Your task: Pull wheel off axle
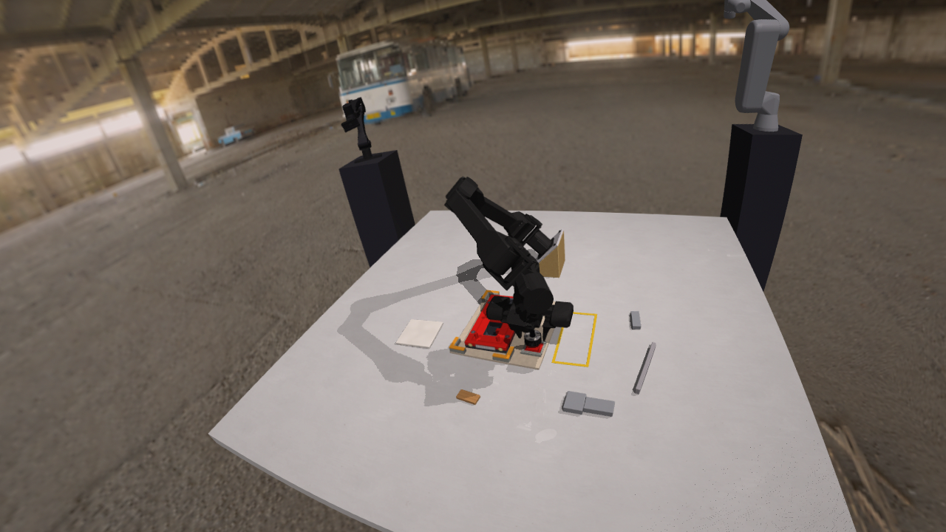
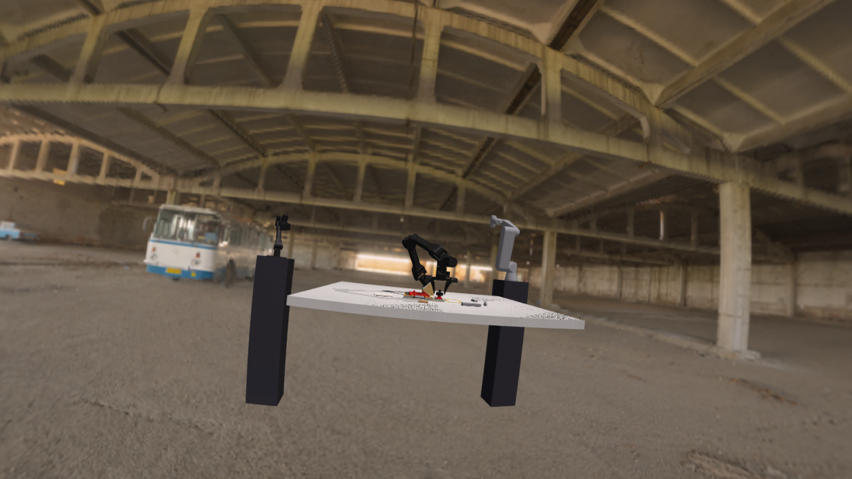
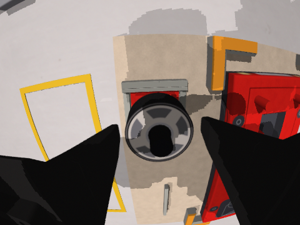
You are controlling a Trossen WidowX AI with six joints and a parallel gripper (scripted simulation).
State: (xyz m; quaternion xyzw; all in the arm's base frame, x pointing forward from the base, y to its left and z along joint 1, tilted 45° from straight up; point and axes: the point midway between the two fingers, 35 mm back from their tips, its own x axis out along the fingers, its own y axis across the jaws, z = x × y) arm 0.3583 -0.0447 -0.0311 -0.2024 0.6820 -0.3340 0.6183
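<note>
Now: the wheel right at my gripper tip. From my gripper tip the other things lie so: brown chip: 160 mm ahead, 120 mm to the right, 30 mm below; upright axle: right at my gripper tip; grey bar: 60 mm ahead, 260 mm to the left, 30 mm below.
</note>
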